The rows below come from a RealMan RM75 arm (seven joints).
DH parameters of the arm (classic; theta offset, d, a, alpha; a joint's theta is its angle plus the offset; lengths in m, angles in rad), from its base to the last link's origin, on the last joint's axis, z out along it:
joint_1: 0 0.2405 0 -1.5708
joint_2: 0 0 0 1.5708
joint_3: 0 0.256 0 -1.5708
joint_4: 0 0 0 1.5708
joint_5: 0 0.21 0 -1.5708
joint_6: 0 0 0 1.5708
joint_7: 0 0.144 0 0
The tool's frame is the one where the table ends.
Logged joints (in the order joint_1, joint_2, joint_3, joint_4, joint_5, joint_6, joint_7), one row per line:
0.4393, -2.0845, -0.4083, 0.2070, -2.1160, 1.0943, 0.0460
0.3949, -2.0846, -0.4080, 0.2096, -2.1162, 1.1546, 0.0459
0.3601, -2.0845, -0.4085, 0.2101, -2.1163, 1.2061, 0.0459
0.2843, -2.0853, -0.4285, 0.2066, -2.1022, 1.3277, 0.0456
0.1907, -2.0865, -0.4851, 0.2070, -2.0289, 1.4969, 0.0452
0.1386, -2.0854, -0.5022, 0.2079, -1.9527, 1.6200, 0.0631
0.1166, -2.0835, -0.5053, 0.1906, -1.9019, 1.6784, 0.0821
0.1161, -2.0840, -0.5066, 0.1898, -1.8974, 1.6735, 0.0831
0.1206, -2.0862, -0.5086, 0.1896, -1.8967, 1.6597, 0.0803
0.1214, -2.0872, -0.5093, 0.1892, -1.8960, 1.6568, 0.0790
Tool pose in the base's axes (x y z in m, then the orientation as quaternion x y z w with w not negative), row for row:
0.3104, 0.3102, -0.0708, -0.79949, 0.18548, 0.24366, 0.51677
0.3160, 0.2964, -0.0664, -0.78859, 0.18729, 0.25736, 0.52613
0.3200, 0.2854, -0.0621, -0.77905, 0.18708, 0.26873, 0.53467
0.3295, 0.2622, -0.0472, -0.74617, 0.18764, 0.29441, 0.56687
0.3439, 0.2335, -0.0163, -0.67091, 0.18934, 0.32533, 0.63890
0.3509, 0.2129, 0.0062, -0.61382, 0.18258, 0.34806, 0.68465
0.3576, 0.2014, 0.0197, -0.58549, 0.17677, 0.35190, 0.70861
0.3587, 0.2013, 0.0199, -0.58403, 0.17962, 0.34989, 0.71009
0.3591, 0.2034, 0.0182, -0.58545, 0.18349, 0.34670, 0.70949
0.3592, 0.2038, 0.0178, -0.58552, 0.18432, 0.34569, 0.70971
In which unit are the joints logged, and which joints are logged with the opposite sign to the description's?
The joints are logged in radians. Opposite sign: joint_2, joint_3, joint_6.
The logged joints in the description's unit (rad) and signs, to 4 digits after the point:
0.4393, 2.0845, 0.4083, 0.2070, -2.1160, -1.0943, 0.0460
0.3949, 2.0846, 0.4080, 0.2096, -2.1162, -1.1546, 0.0459
0.3601, 2.0845, 0.4085, 0.2101, -2.1163, -1.2061, 0.0459
0.2843, 2.0853, 0.4285, 0.2066, -2.1022, -1.3277, 0.0456
0.1907, 2.0865, 0.4851, 0.2070, -2.0289, -1.4969, 0.0452
0.1386, 2.0854, 0.5022, 0.2079, -1.9527, -1.6200, 0.0631
0.1166, 2.0835, 0.5053, 0.1906, -1.9019, -1.6784, 0.0821
0.1161, 2.0840, 0.5066, 0.1898, -1.8974, -1.6735, 0.0831
0.1206, 2.0862, 0.5086, 0.1896, -1.8967, -1.6597, 0.0803
0.1214, 2.0872, 0.5093, 0.1892, -1.8960, -1.6568, 0.0790

